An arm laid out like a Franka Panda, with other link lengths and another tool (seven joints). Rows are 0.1 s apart.
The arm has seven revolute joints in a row. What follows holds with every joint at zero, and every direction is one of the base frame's.
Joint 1 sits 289.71 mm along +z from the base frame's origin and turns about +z.
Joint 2 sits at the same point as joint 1 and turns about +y.
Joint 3 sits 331.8 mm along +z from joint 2 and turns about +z.
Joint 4 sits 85.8 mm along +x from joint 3 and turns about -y.
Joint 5 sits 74.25 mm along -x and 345.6 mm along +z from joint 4 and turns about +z.
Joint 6 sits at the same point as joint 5 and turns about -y.
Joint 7 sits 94.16 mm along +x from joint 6 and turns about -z.
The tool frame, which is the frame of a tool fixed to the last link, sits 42 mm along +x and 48 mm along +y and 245.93 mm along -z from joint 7; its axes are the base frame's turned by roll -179.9, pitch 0 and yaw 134.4 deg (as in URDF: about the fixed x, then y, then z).
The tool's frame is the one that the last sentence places.
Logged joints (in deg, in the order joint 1, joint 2, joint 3, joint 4, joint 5, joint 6, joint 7), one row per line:
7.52 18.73 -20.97 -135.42 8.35 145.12 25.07
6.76 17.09 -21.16 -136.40 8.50 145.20 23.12
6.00 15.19 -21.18 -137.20 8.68 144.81 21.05
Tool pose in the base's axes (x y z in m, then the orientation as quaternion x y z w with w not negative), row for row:
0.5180 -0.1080 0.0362 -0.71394 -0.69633 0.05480 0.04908
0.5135 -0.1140 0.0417 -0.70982 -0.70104 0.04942 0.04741
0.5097 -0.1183 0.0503 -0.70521 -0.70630 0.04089 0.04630
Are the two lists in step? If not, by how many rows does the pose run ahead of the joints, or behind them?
The pose runs 1 row behind the joints: the pose in row i belongs to the joints in row i - 1.
